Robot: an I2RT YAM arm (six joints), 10 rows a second.
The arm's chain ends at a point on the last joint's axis. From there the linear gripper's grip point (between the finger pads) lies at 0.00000 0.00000 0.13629 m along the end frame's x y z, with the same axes.
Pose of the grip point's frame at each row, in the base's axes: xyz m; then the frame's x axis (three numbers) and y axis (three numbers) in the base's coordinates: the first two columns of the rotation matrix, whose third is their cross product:
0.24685, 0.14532, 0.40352, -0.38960, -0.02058, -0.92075, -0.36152, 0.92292, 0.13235
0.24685, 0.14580, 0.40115, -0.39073, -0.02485, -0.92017, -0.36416, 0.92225, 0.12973
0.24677, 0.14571, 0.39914, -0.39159, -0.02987, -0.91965, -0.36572, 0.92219, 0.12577
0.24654, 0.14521, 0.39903, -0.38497, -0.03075, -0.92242, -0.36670, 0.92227, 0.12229
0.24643, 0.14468, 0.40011, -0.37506, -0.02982, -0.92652, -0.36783, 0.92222, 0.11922
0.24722, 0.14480, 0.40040, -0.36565, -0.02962, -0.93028, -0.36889, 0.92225, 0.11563
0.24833, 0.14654, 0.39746, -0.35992, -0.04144, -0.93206, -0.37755, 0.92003, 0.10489
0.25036, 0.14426, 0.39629, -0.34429, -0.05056, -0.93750, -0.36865, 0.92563, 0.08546
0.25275, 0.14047, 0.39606, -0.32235, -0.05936, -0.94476, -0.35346, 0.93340, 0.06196
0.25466, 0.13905, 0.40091, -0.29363, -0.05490, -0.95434, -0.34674, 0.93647, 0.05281
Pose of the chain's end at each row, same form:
0.13140, 0.09293, 0.45354, -0.38960, -0.02058, -0.92075, -0.36152, 0.92292, 0.13235
0.13163, 0.09322, 0.45150, -0.39073, -0.02485, -0.92017, -0.36416, 0.92225, 0.12973
0.13170, 0.09316, 0.44985, -0.39159, -0.02987, -0.91965, -0.36572, 0.92219, 0.12577
0.13111, 0.09269, 0.44896, -0.38497, -0.03075, -0.92242, -0.36670, 0.92227, 0.12229
0.13046, 0.09214, 0.44875, -0.37506, -0.02982, -0.92652, -0.36783, 0.92222, 0.11922
0.13076, 0.09227, 0.44785, -0.36565, -0.02962, -0.93028, -0.36889, 0.92225, 0.11563
0.13205, 0.09343, 0.44472, -0.35992, -0.04144, -0.93206, -0.37755, 0.92003, 0.10489
0.13268, 0.09315, 0.44226, -0.34429, -0.05056, -0.93750, -0.36865, 0.92563, 0.08546
0.13307, 0.09224, 0.43993, -0.32235, -0.05936, -0.94476, -0.35346, 0.93340, 0.06196
0.13325, 0.09184, 0.44098, -0.29363, -0.05490, -0.95434, -0.34674, 0.93647, 0.05281

